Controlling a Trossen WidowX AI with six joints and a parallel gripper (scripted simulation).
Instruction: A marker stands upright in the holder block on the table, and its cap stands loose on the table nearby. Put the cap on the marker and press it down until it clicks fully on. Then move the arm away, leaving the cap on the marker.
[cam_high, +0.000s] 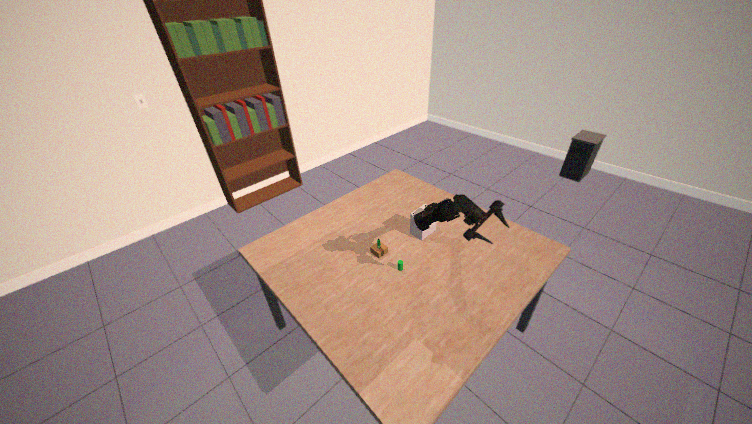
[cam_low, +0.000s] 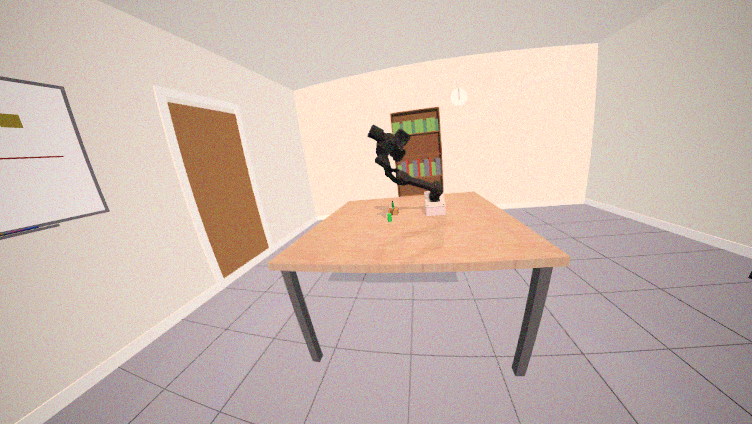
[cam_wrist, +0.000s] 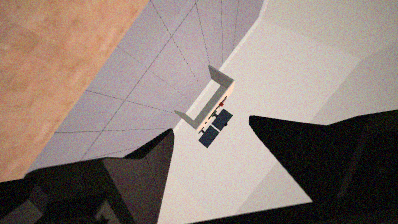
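The green marker cap lies 10 cm ahead of my gripper tip, 41 cm to the right of it and 38 cm below it.
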